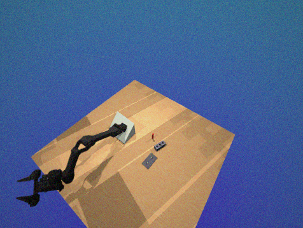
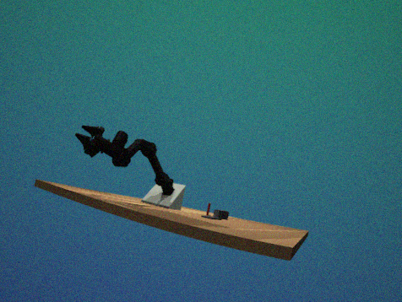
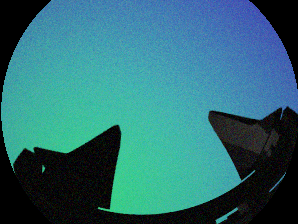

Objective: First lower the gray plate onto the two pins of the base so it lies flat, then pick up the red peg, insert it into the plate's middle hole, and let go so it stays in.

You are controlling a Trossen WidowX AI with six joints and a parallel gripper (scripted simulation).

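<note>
Right now my gripper tip is 790 mm to the right of the gray plate, 460 mm short of it and 240 mm above it. From my gripper tip the other things lie so: dark base: 640 mm to the left, 460 mm ahead, 260 mm below; then red peg: 820 mm to the left, 360 mm ahead, 230 mm below.
</note>
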